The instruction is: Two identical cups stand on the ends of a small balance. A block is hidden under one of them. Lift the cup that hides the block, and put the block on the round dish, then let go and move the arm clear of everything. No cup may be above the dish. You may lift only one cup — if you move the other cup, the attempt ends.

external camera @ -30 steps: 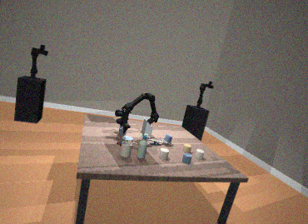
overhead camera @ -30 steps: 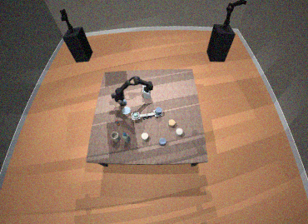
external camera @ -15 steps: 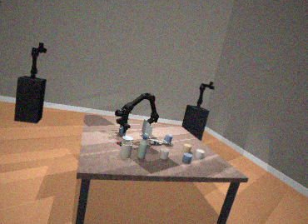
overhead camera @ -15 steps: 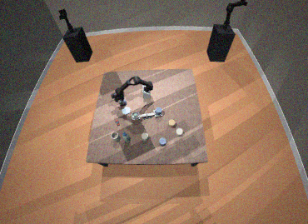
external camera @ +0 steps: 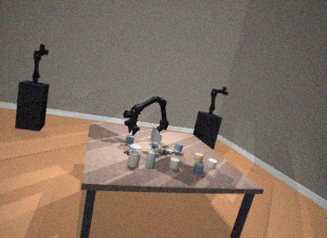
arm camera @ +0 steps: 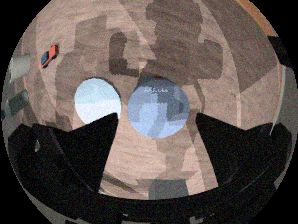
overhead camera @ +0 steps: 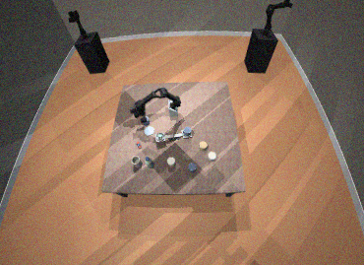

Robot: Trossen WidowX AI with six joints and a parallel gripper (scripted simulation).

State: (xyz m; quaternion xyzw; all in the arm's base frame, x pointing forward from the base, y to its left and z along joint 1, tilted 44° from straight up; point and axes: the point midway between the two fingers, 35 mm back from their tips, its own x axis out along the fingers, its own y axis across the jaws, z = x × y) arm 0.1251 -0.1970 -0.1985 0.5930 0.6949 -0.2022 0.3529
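The round pale blue dish is 100 mm ahead of my gripper tip, 40 mm to the left of it and 80 mm below it. Round my gripper tip: small balance: 180 mm ahead, 300 mm to the left, 60 mm below; then small red object: 260 mm ahead, 40 mm to the right, 70 mm below; then beam: 180 mm ahead, 300 mm to the left, 40 mm below.
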